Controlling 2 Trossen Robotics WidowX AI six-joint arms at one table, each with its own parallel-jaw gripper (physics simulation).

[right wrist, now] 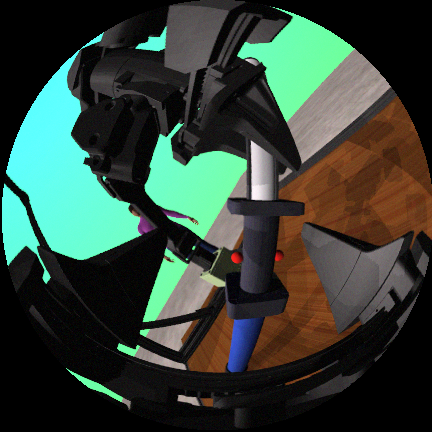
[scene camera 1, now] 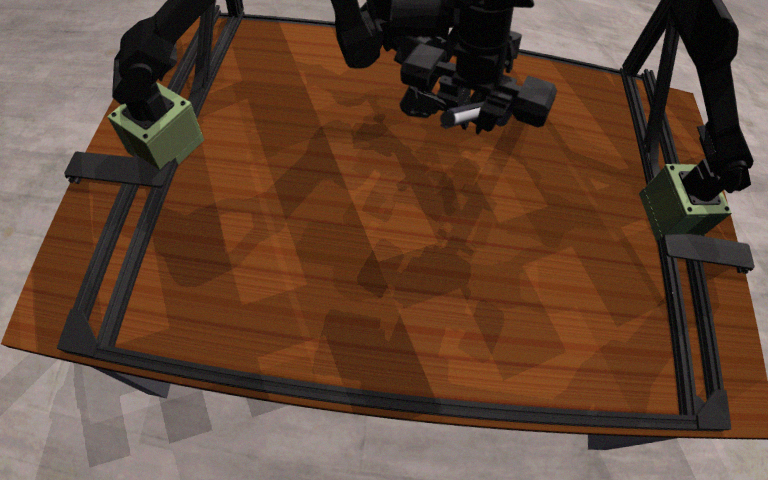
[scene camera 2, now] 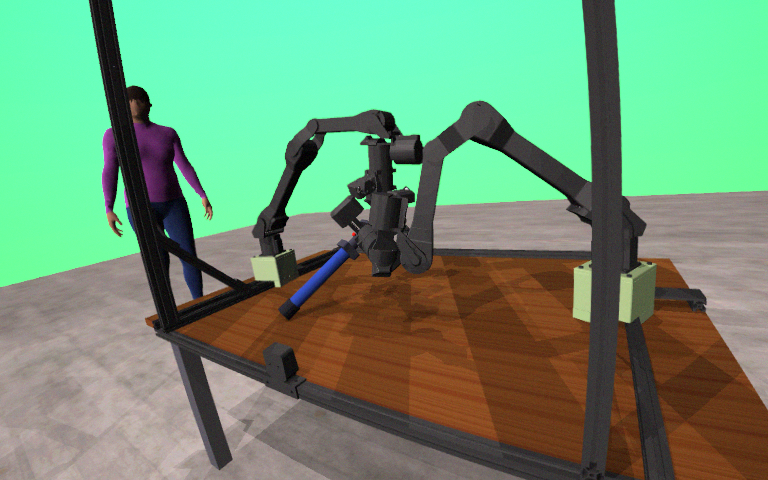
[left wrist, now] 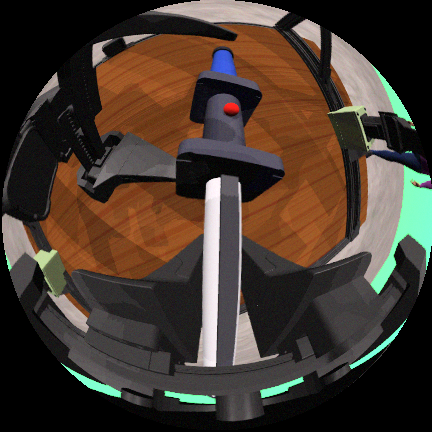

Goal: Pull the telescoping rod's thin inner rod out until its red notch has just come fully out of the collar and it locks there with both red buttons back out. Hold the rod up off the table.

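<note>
The telescoping rod is tilted above the table. Its blue outer tube [scene camera 2: 322, 277] [left wrist: 223, 63] [right wrist: 246, 342] points down and its white inner rod [scene camera 1: 465, 114] [left wrist: 212, 270] [right wrist: 262, 172] points up. Both red buttons [right wrist: 236, 257] [right wrist: 279, 255] stand out from the dark collar [right wrist: 258, 237] [left wrist: 220, 120]; one shows in the left wrist view. No red notch shows. My left gripper [left wrist: 219, 239] is shut on the inner rod above the collar. My right gripper [right wrist: 236, 232] is open, with its fingers apart on either side of the collar. In the scene cameras the arms hide much of the collar.
The wooden table [scene camera 1: 339, 339] [scene camera 2: 453, 396] is bordered by dark frame rails [scene camera 1: 396, 399]. The green arm bases [scene camera 1: 671, 203] [scene camera 1: 164, 138] stand at both sides. The two wrists are close together over the table. A dark bracket [scene camera 2: 281, 362] stands on the near rail in scene camera 2.
</note>
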